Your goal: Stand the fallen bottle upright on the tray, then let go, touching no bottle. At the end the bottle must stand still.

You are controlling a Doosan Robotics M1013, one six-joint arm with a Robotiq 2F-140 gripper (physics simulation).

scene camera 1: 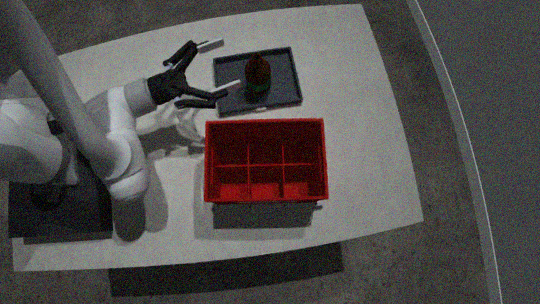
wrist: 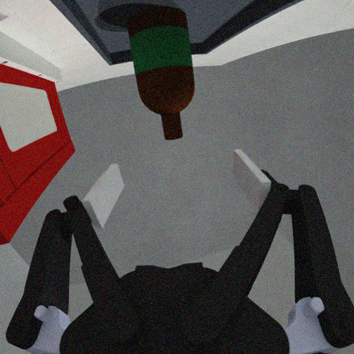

In view: my gripper (scene camera 1: 231, 61) and a brown bottle (scene camera 1: 257, 70).
My gripper shows as well in the wrist view (wrist: 175, 168).
